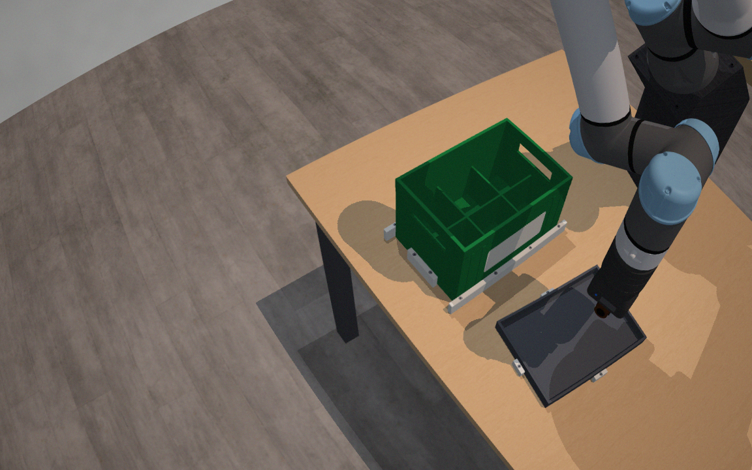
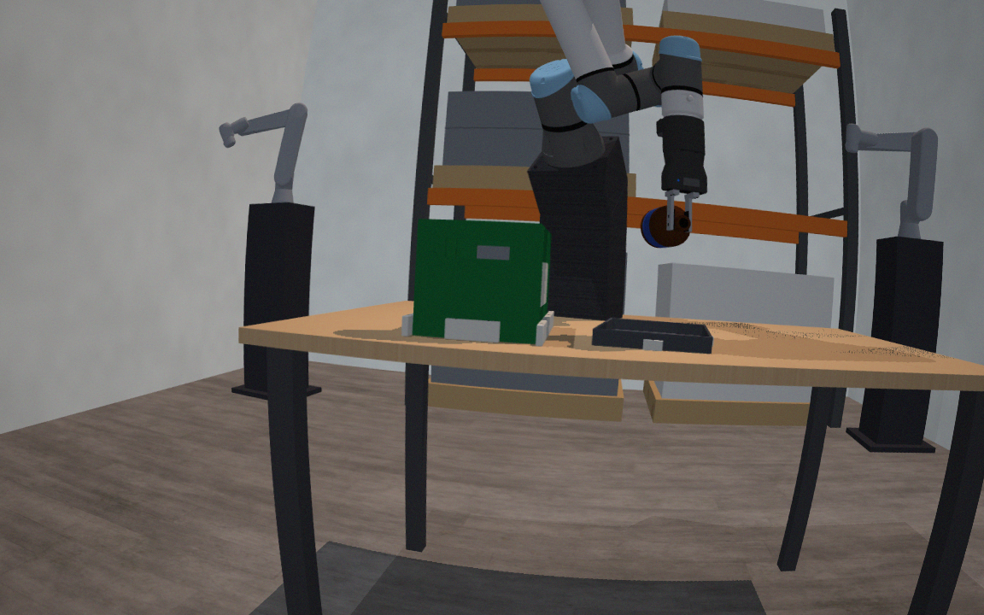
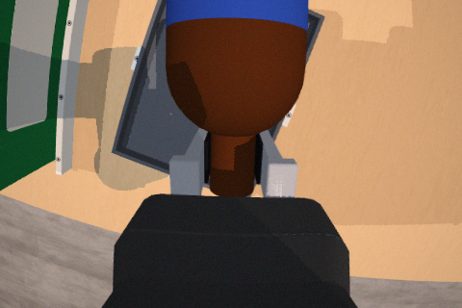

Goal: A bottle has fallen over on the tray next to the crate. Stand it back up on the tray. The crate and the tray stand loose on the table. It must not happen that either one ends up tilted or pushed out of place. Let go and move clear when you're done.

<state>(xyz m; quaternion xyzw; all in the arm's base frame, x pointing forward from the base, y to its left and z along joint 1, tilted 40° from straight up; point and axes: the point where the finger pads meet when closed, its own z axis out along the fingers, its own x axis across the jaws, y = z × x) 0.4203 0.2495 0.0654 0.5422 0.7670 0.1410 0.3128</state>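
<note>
Right now my hand is 5 cm past the brown bottle, 1 cm to the left of it and 1 cm above it. From my hand the other things lie so: green crate: 32 cm to the right, 12 cm below, 2 cm ahead; then dark grey tray: 19 cm below, 3 cm to the right, 2 cm behind.
</note>
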